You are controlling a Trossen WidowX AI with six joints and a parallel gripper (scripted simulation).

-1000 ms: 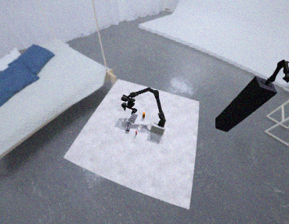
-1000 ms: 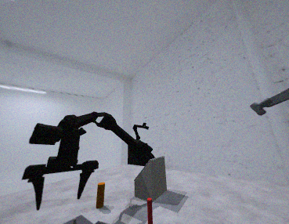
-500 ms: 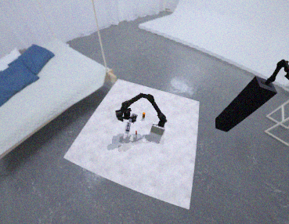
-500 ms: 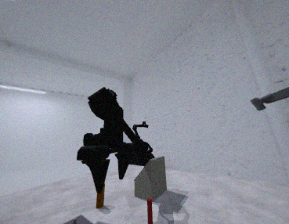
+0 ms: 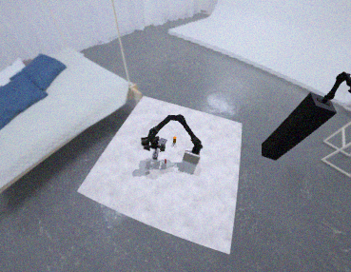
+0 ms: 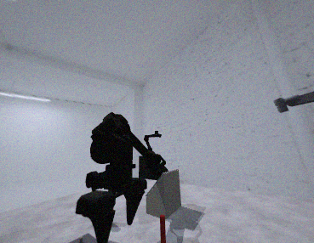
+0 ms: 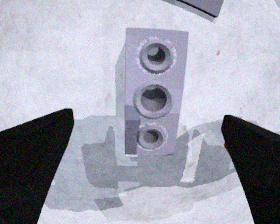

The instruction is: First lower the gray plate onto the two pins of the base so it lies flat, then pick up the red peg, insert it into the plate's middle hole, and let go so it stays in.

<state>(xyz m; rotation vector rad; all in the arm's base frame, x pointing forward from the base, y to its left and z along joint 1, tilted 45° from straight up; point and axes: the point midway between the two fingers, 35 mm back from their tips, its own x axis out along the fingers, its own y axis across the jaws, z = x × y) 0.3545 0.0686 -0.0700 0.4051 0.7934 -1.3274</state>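
Right now the gray plate is 4 cm below my gripper tip. The rest, counted from my gripper tip: red peg 12 cm behind, 4 cm to the left, 4 cm below; then orange block 12 cm behind, 21 cm to the right, 4 cm below; then base 14 cm to the right, 7 cm below.
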